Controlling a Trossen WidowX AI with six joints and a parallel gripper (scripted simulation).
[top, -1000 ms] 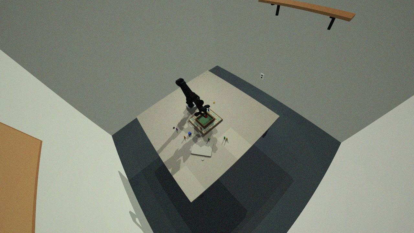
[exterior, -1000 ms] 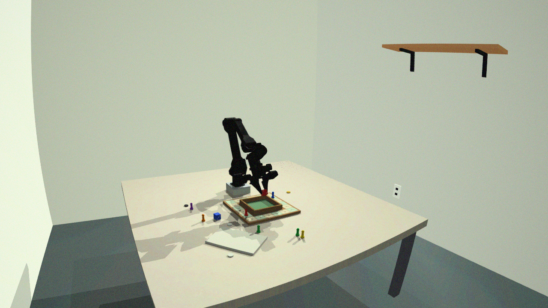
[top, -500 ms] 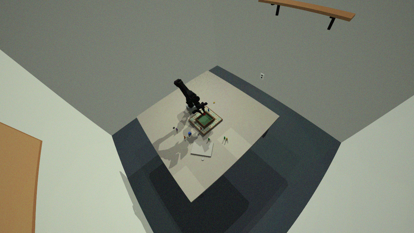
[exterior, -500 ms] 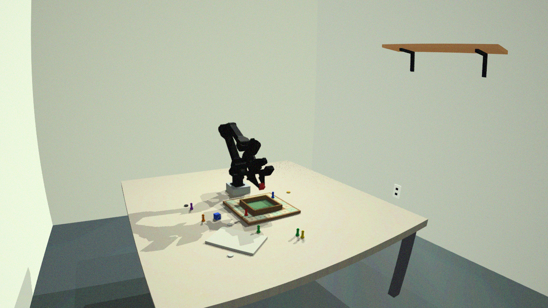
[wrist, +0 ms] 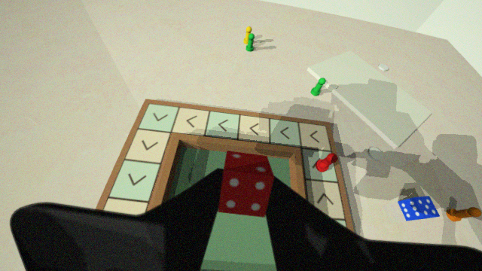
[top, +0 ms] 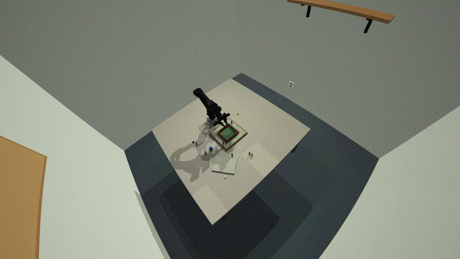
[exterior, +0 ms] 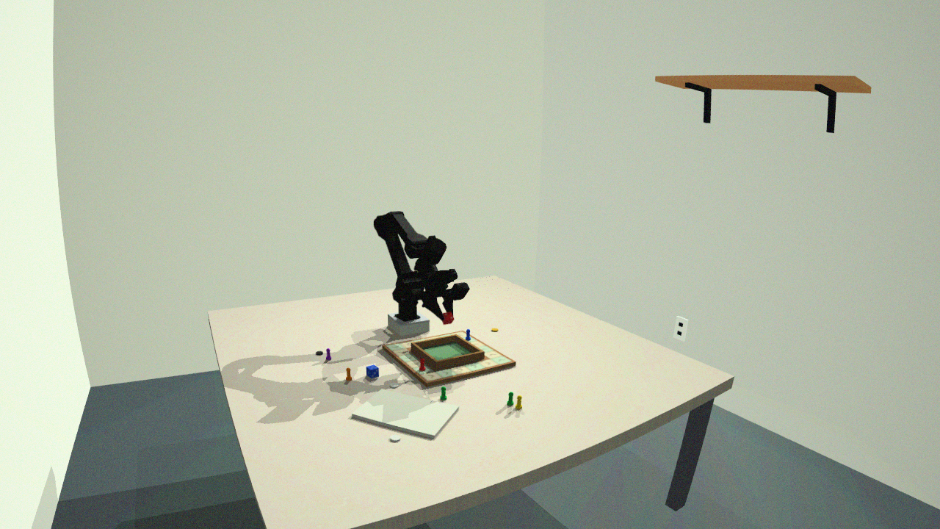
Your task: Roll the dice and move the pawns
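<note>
Now: gripper tip 50 mm short of the red pawn, 120 mm to the left of it and 90 mm above it. Also, from my gripper tip: white card 210 mm ahead, 280 mm to the right, 120 mm below; green tray 110 mm below; blue pawn 60 mm behind, 120 mm to the left, 90 mm below.
</note>
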